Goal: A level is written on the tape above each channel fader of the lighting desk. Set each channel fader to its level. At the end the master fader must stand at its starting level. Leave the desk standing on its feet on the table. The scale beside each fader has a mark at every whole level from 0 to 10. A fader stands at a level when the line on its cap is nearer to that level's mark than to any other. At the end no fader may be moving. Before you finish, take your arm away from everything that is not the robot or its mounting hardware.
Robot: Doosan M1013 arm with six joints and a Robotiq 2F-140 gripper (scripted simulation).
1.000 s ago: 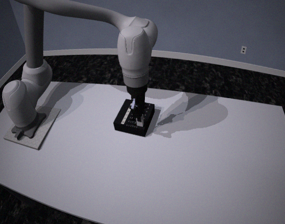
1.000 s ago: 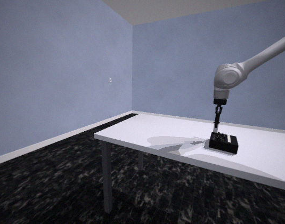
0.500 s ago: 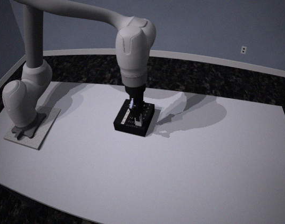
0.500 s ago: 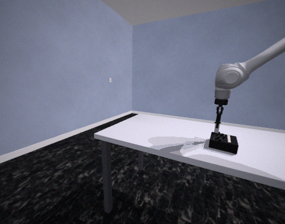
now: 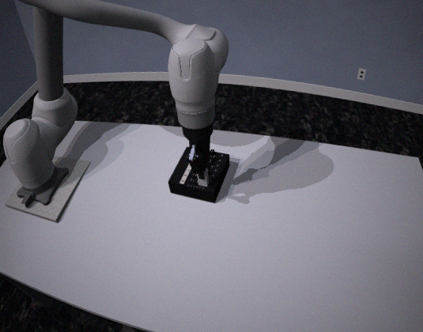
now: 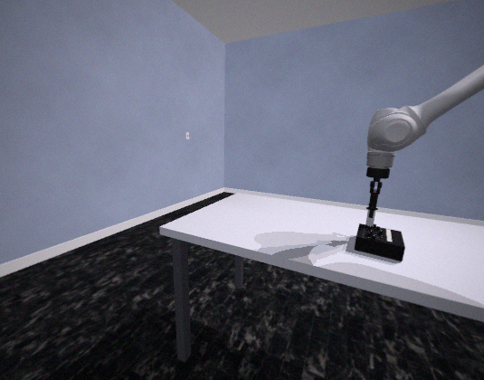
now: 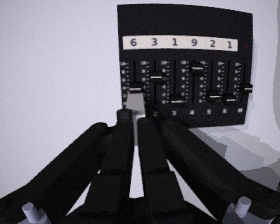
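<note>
Right now my hand is 130 mm to the right of the master fader and 30 mm above it.
</note>
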